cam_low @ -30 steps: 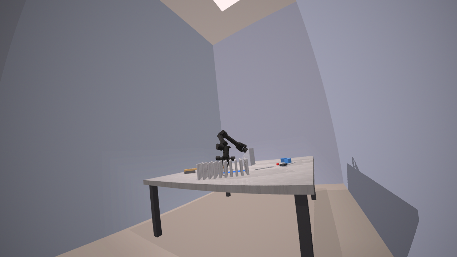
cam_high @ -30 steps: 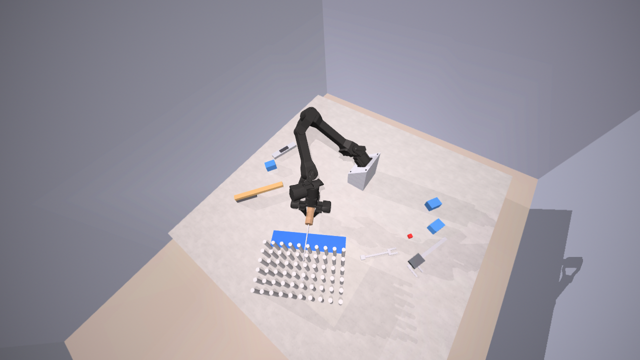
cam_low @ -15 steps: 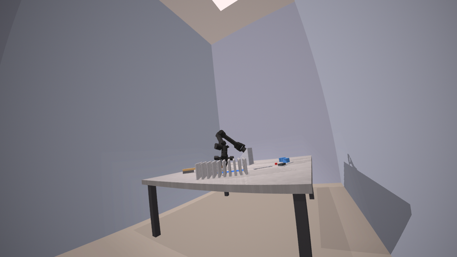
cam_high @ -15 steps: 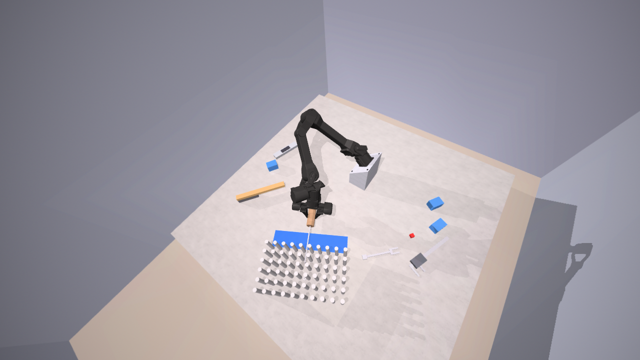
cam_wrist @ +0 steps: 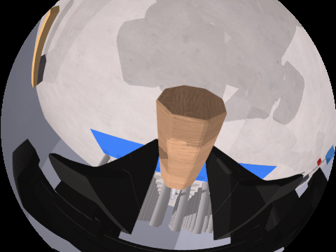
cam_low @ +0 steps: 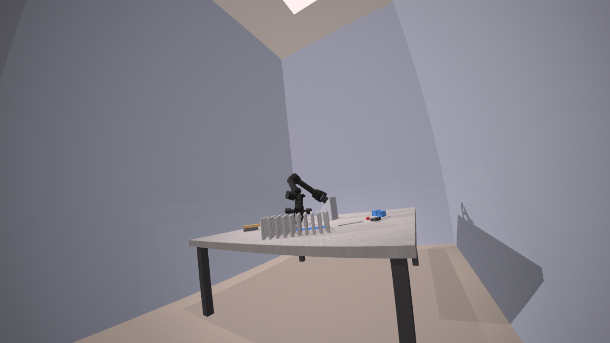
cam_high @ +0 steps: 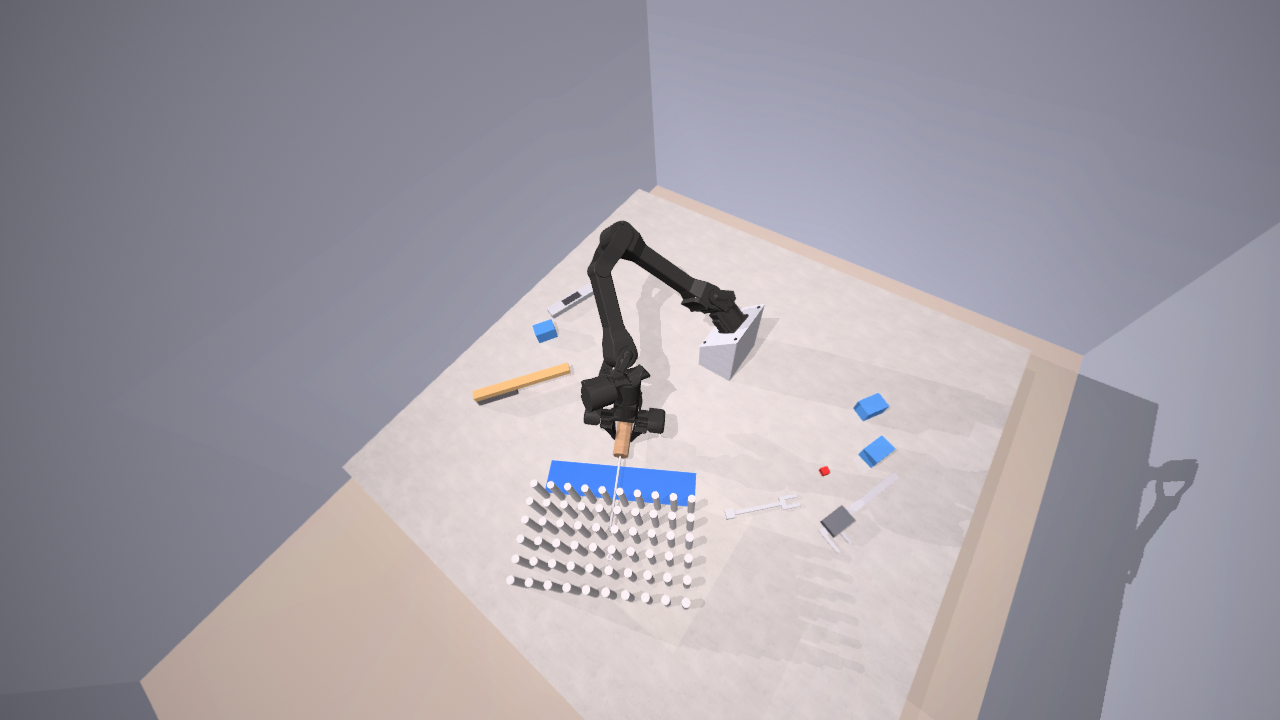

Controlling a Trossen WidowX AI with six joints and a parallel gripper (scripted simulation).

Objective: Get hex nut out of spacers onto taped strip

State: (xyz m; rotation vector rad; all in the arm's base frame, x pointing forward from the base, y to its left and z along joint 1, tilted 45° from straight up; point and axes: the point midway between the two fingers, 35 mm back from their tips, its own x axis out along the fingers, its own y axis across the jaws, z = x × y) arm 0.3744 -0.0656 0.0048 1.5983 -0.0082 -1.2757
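My gripper tip is now 80 mm short of the blue taped strip, 60 mm to the right of it and 30 mm above it. Also, from my gripper tip: fork-ended tool 340 mm to the left, 90 mm behind, 30 mm below; then red cube 410 mm to the left, 250 mm behind, 30 mm below.
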